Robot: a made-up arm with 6 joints.
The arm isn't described. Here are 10 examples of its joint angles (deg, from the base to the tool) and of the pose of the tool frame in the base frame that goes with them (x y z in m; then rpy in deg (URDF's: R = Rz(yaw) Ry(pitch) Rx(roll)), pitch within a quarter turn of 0, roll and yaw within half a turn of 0).
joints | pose
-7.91 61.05 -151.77 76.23 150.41 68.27 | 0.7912 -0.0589 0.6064 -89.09 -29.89 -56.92
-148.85 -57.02 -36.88 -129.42 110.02 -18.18 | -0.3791 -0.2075 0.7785 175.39 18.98 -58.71
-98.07 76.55 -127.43 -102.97 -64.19 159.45 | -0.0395 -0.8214 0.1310 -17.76 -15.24 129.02
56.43 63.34 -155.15 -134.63 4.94 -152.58 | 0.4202 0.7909 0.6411 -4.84 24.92 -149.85
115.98 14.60 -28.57 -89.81 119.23 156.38 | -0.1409 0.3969 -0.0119 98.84 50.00 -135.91
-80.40 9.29 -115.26 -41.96 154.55 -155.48 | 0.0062 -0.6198 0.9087 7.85 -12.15 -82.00
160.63 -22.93 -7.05 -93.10 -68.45 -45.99 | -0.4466 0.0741 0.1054 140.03 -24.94 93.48
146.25 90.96 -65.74 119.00 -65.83 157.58 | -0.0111 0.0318 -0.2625 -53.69 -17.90 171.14
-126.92 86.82 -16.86 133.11 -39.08 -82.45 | 0.2486 0.3083 0.0340 -160.69 -18.31 -85.96
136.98 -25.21 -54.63 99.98 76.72 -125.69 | -0.5155 0.3510 0.5772 104.64 24.65 56.73
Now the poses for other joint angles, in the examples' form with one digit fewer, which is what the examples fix.
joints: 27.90 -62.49 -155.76 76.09 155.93 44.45
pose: -0.653 -0.293 0.902 74.1 -15.8 -103.2
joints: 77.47 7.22 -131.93 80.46 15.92 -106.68
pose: 0.100 0.561 1.078 130.7 39.2 -49.7
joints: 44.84 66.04 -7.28 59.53 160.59 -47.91
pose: -0.185 -0.181 0.035 -158.4 13.4 -97.7
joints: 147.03 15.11 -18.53 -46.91 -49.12 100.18
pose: -0.323 0.113 -0.050 -6.6 -24.1 -18.4
